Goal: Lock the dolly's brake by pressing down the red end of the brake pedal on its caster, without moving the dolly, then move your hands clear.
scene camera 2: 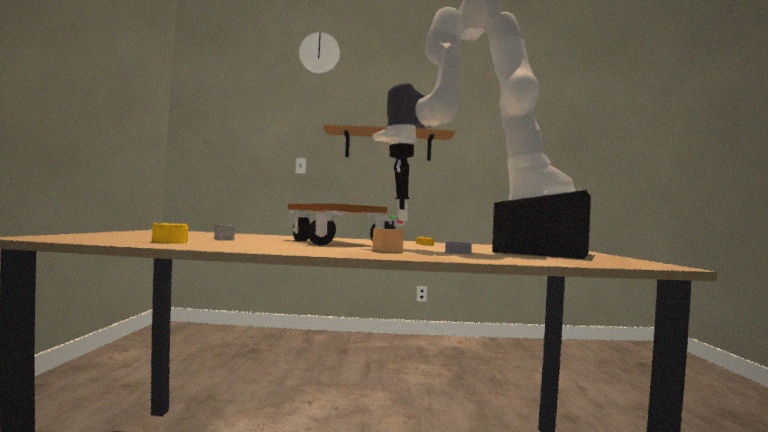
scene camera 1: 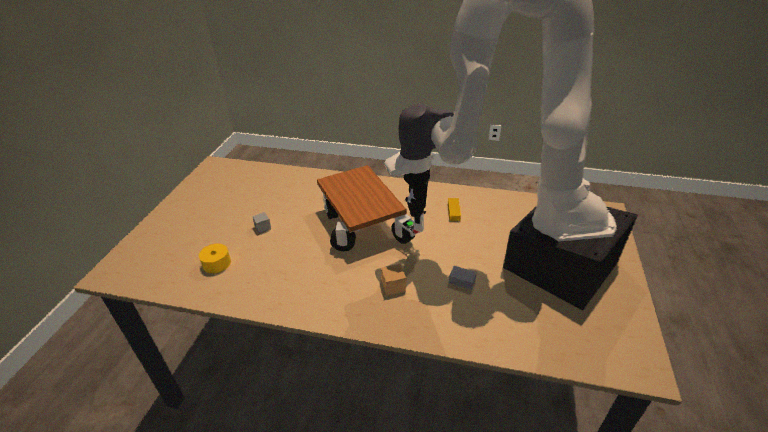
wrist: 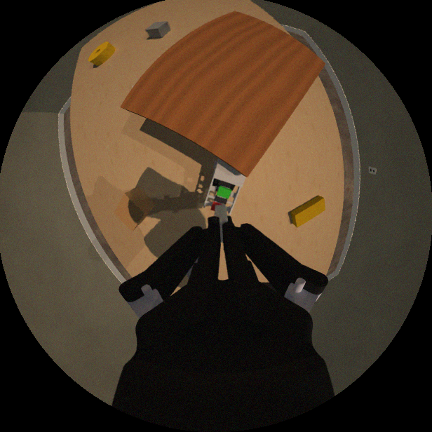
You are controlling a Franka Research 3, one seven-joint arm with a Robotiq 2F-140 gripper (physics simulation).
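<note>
The dolly (scene camera 1: 360, 196) (scene camera 2: 336, 207) (wrist: 225, 90) stands on its wheels, with a reddish-brown wooden deck. The brake pedal on its near-right caster has a green end (scene camera 1: 409, 223) (scene camera 2: 392, 217) (wrist: 224, 192) beside the deck and a red end (scene camera 1: 415, 231) (scene camera 2: 400, 221) (wrist: 215, 206) farther out. In scene camera 2 the green end shows slightly higher than the red end. My gripper (scene camera 1: 418, 222) (scene camera 2: 402, 216) (wrist: 220, 212) is shut and empty, pointing down, its tips right at the red end and partly hiding it. Whether they touch it is too small to tell.
On the table (scene camera 1: 300, 290) (scene camera 2: 268, 253) are an orange block (scene camera 1: 394, 281) (scene camera 2: 387, 240), a blue-grey block (scene camera 1: 462, 277) (scene camera 2: 458, 247), a yellow bar (scene camera 1: 454, 209) (wrist: 307, 211), a grey cube (scene camera 1: 261, 222) and a yellow cylinder (scene camera 1: 214, 259). A shelf (scene camera 2: 354, 130) shows behind the arm.
</note>
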